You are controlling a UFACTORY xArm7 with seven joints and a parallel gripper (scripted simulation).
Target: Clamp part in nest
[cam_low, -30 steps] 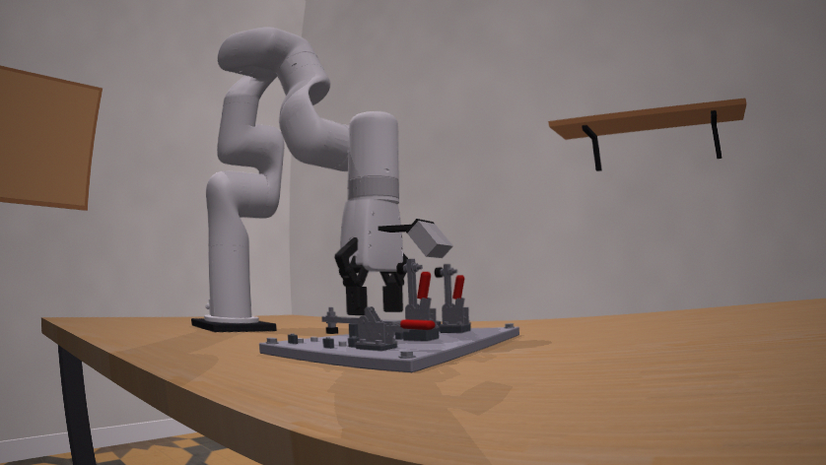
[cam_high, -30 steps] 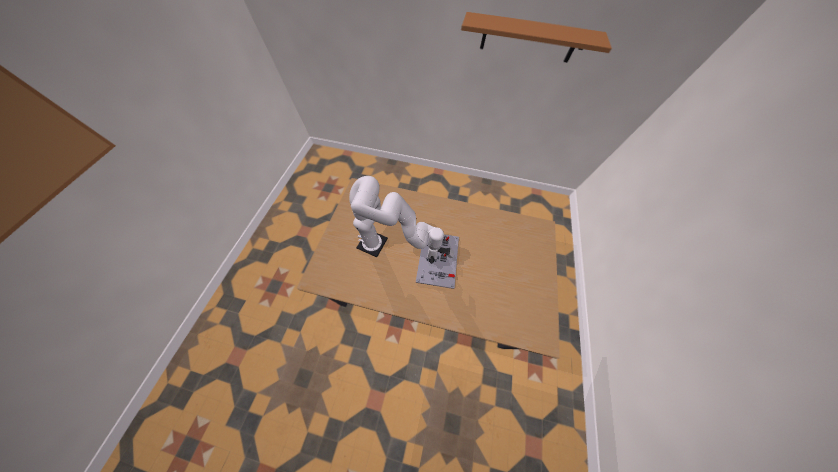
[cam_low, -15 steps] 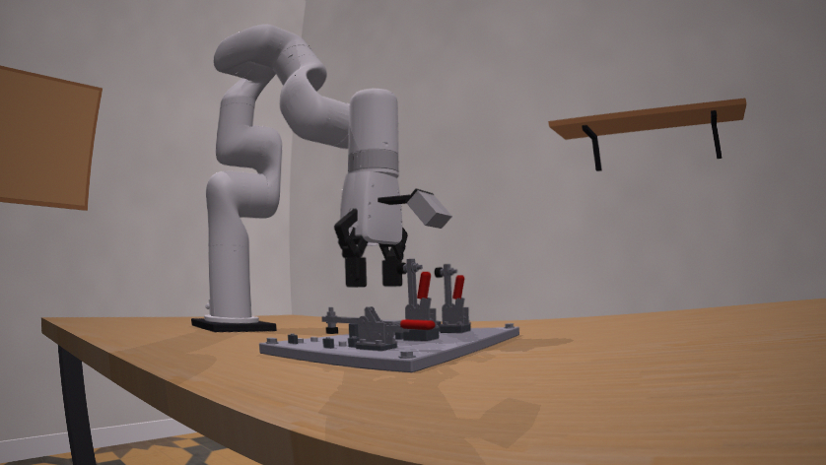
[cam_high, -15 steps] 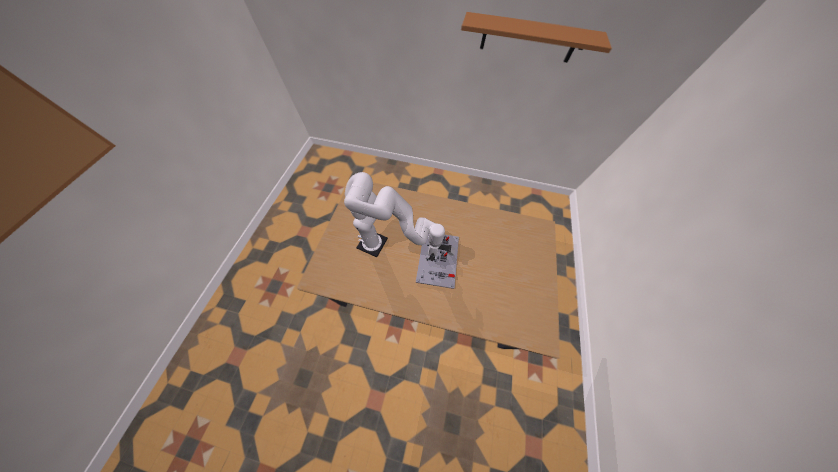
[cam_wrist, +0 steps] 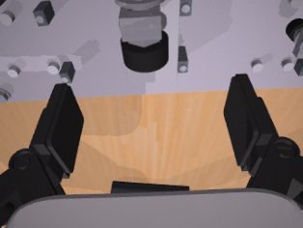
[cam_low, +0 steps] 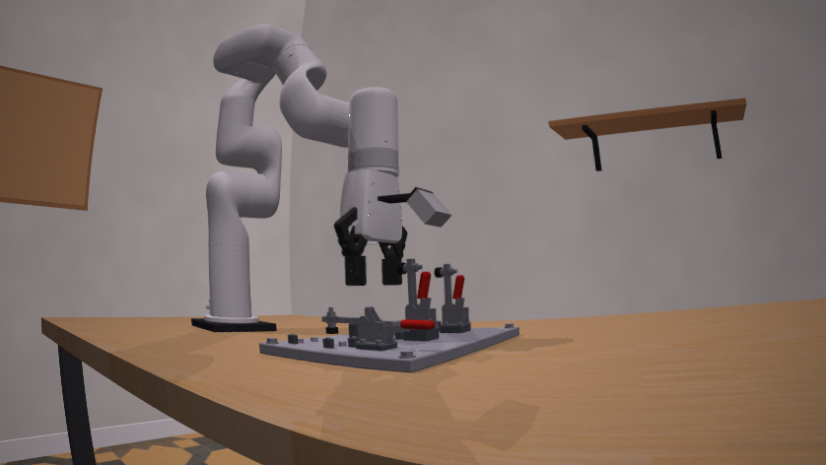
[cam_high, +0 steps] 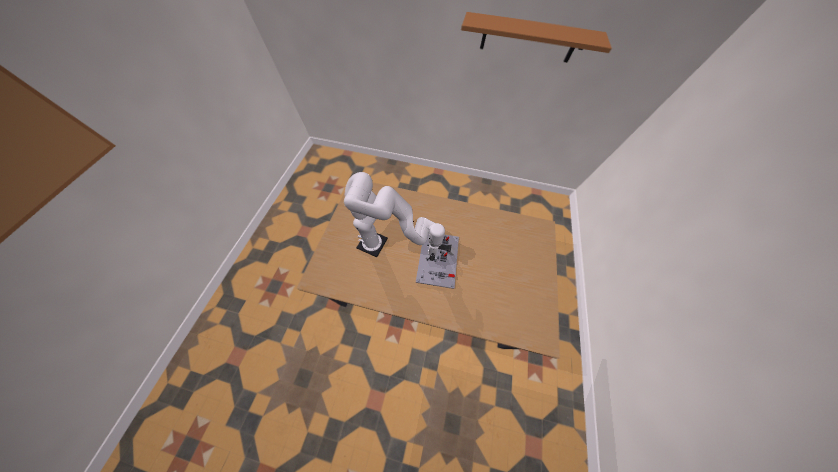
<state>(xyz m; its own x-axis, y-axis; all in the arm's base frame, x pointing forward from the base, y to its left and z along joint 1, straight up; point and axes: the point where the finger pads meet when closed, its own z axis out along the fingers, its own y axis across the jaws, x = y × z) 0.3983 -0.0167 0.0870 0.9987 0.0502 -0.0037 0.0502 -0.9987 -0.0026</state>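
Now: hand 7 cm above the part. From my hand the other things lie so: grey fixture plate: 9 cm below, 4 cm ahead; then toggle clamp: 11 cm to the right, 8 cm ahead, 6 cm below.
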